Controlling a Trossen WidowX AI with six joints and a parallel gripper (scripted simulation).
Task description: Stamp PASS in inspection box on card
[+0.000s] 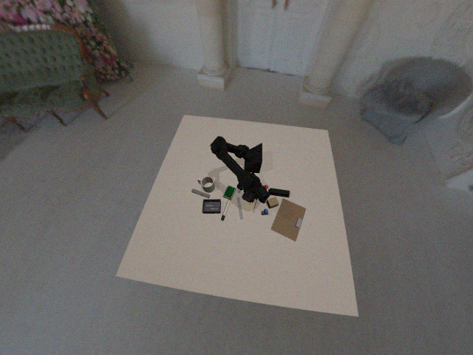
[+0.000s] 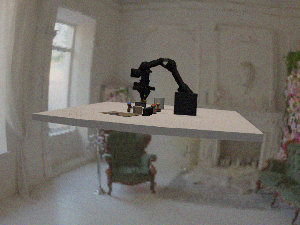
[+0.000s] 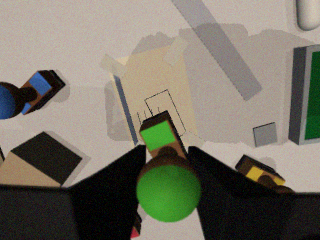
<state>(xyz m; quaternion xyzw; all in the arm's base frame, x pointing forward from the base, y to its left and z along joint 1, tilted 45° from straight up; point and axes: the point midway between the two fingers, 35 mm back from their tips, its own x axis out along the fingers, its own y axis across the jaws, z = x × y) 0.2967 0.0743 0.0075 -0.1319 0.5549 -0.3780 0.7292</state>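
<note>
My gripper tip is 8 cm above the grey ruler, 6 cm to the left of it and 6 cm short of it. Also, from my gripper tip: green-knobbed stamp (right at my gripper tip); cream card (8 cm below, 1 cm to the left, 1 cm ahead); yellow stamp (9 cm behind, 7 cm to the right, 6 cm below).
</note>
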